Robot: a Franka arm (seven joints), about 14 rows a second.
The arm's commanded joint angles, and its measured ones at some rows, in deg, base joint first. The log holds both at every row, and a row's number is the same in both.
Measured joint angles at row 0:
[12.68 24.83 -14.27 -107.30 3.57 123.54 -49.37]
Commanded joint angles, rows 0 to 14:
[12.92 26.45 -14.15 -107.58 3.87 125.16 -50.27]
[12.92 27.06 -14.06 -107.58 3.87 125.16 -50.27]
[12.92 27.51 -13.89 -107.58 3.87 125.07 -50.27]
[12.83 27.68 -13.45 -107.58 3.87 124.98 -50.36]
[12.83 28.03 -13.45 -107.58 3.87 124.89 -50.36]
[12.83 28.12 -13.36 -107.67 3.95 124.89 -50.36]
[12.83 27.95 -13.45 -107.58 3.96 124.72 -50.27]
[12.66 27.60 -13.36 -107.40 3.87 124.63 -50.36]
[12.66 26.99 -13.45 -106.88 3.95 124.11 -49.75]
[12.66 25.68 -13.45 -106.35 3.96 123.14 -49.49]
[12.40 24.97 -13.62 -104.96 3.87 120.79 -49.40]
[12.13 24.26 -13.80 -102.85 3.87 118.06 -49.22]
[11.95 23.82 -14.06 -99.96 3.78 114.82 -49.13]
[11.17 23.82 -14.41 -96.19 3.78 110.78 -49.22]
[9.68 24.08 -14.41 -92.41 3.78 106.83 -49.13]
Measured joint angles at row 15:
[11.85 24.52 -14.39 -98.72 3.57 113.57 -49.26]
